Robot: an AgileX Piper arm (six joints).
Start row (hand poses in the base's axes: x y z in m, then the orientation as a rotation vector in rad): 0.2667, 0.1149, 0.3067, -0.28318, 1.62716, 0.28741
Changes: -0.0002, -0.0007, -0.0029, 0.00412, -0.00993, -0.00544; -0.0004, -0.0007, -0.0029, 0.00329, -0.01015, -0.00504; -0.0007, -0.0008, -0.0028, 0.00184, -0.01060, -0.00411; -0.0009, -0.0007, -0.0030, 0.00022, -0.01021, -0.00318; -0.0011, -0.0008, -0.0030, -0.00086, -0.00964, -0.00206; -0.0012, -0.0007, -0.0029, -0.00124, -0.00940, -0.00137; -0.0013, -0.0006, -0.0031, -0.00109, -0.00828, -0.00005; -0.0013, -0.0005, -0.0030, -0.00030, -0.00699, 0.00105; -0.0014, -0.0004, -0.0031, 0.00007, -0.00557, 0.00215
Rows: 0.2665, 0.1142, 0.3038, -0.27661, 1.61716, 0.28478; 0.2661, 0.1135, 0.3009, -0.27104, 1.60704, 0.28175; 0.2654, 0.1127, 0.2981, -0.26739, 1.59665, 0.27821; 0.2645, 0.1120, 0.2951, -0.26570, 1.58683, 0.27417; 0.2634, 0.1112, 0.2921, -0.26568, 1.57766, 0.27025; 0.2622, 0.1105, 0.2892, -0.26648, 1.56872, 0.26662; 0.2609, 0.1099, 0.2861, -0.26809, 1.56073, 0.26433; 0.2596, 0.1094, 0.2831, -0.26982, 1.55377, 0.26373; 0.2582, 0.1090, 0.2800, -0.27198, 1.54804, 0.26452
